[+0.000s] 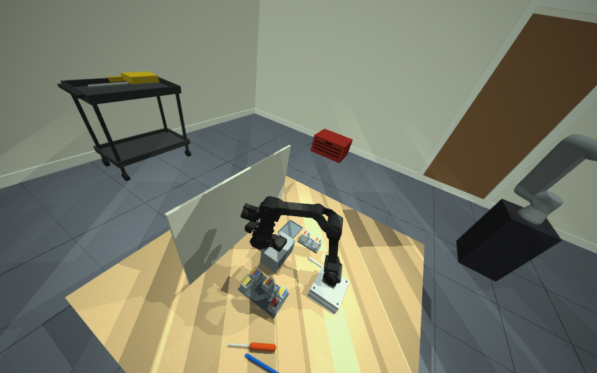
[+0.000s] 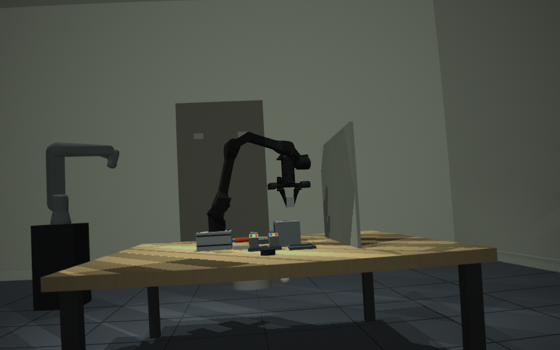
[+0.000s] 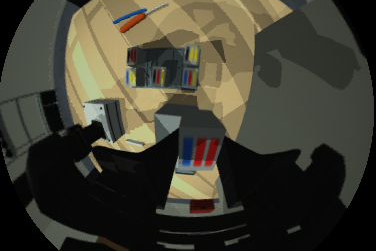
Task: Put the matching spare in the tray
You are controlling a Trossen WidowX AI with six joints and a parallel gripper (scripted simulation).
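My gripper tip is now 280 mm to the left of the flat dark tray, 170 mm above it and 10 mm short of it. From my gripper tip the other things lie so: mounted unit (120 mm below, 80 mm to the right, 30 mm behind); then upright grey panel (200 mm ahead, 90 mm to the right, 60 mm above).
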